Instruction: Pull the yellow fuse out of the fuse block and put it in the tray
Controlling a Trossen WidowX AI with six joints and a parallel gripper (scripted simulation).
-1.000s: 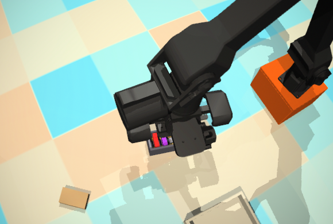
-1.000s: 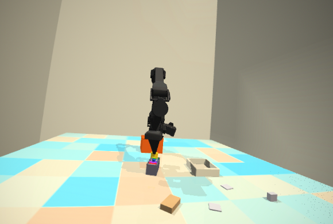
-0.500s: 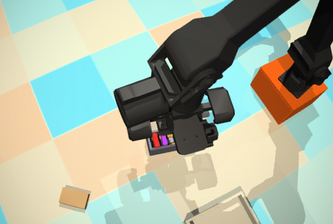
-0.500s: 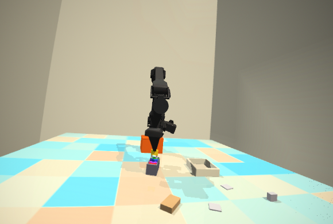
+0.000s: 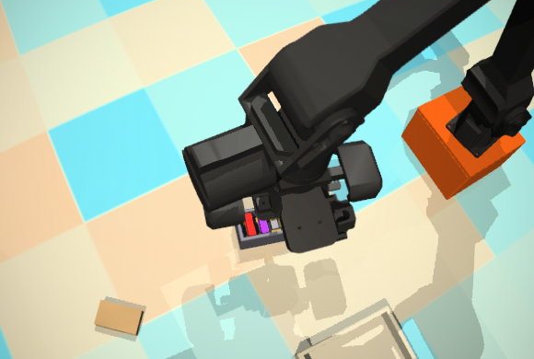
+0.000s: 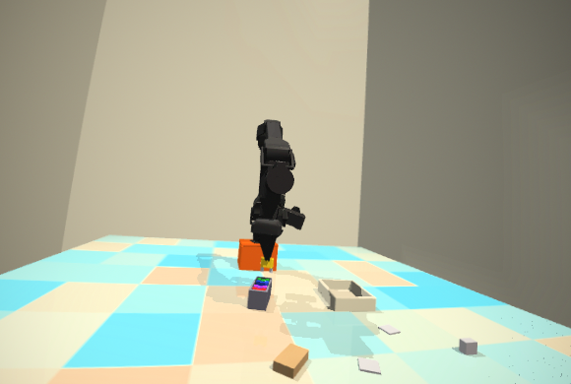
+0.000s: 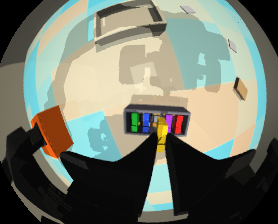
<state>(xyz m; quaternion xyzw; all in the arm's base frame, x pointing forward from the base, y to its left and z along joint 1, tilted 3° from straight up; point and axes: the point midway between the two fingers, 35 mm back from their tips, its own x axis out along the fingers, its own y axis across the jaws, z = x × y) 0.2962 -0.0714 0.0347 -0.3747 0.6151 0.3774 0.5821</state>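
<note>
The beige tray is 20 cm to the left of my gripper tip, 9 cm below it and 3 cm ahead of it. Round my gripper tip: small grey cube: 29 cm ahead, 28 cm to the left, 8 cm below; then tan flat block: 23 cm ahead, 9 cm below, 3 cm to the right; then yellow fuse: 1 cm below.
</note>
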